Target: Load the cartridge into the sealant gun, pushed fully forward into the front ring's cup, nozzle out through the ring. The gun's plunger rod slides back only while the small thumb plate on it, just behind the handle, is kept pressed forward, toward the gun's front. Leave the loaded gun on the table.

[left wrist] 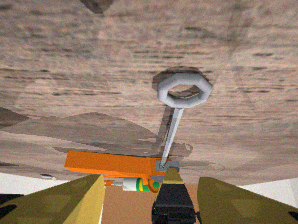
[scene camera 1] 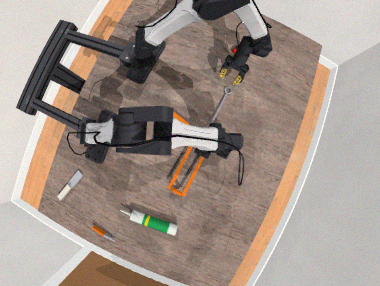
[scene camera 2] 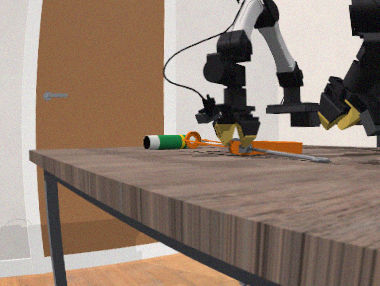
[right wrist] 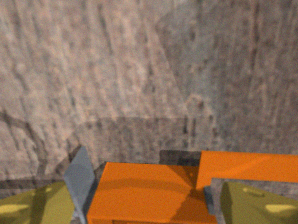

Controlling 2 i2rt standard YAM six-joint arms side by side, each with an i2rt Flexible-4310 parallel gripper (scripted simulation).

Labels:
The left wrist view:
my left gripper: 150, 184
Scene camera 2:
my left gripper: 332, 128
my right gripper: 235, 146
orange sealant gun: 282, 146
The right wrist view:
my right gripper: 148, 190
orange sealant gun: 123, 185

